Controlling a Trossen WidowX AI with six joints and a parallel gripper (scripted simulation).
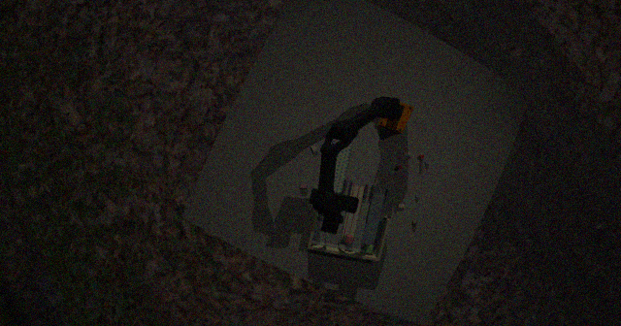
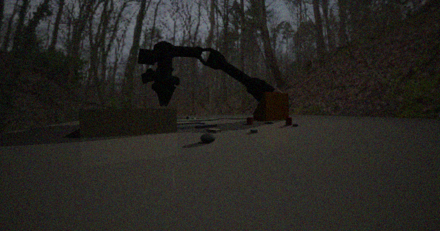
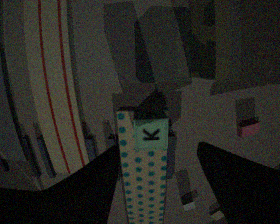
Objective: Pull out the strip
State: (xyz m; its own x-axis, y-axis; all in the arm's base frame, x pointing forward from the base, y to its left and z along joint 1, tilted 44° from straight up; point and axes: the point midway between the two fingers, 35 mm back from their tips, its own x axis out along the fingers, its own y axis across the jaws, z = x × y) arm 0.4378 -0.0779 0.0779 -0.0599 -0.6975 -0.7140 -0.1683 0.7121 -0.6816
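Now: the red-lined strip 40 mm ahead of my gripper tip, 120 mm to the left of it and 60 mm below it. From my gripper tip the other things lie so: grey pebble: 30 mm behind, 400 mm to the left, 50 mm below.
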